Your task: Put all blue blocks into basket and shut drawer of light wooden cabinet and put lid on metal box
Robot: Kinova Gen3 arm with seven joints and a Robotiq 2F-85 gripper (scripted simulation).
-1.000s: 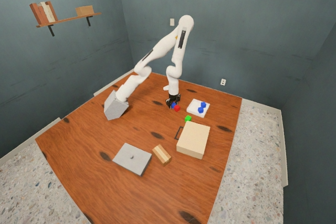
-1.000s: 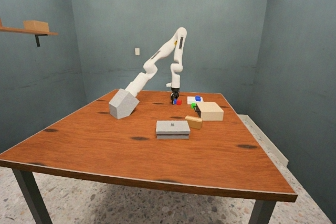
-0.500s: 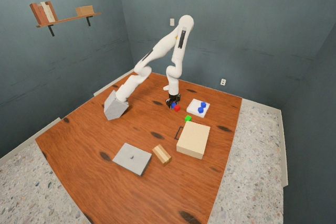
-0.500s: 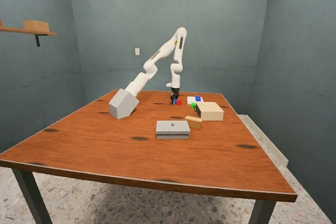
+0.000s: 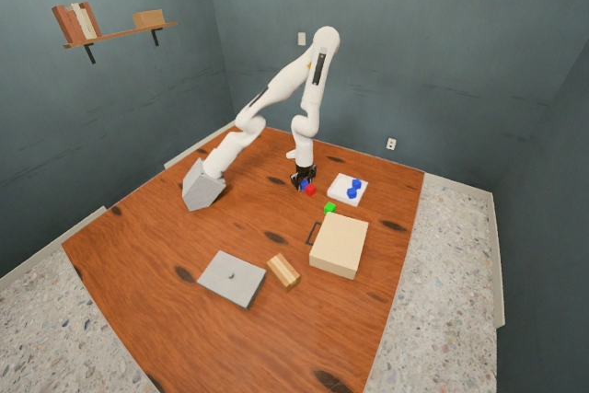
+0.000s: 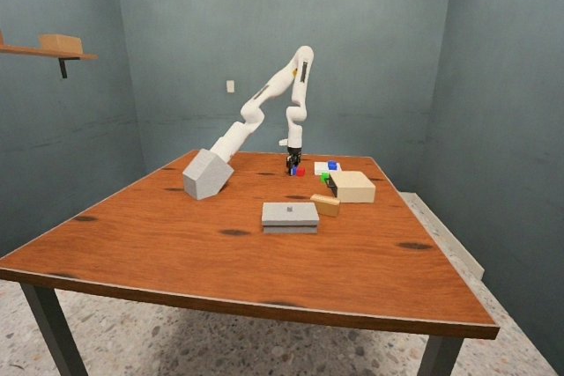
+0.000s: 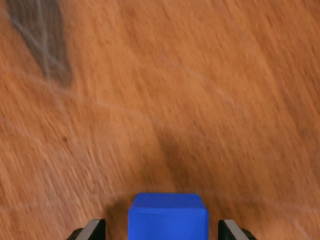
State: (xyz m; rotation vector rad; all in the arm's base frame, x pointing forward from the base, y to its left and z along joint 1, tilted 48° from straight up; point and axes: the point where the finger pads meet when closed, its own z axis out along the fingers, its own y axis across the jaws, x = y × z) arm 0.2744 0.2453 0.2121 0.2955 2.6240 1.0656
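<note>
My hand is 40 mm short of the red block. Also, from my hand: white basket: 160 mm ahead, 130 mm to the left, 10 mm below; light wooden cabinet: 330 mm ahead, 130 mm to the right, 20 mm above; green block: 190 mm ahead, 20 mm to the right.
</note>
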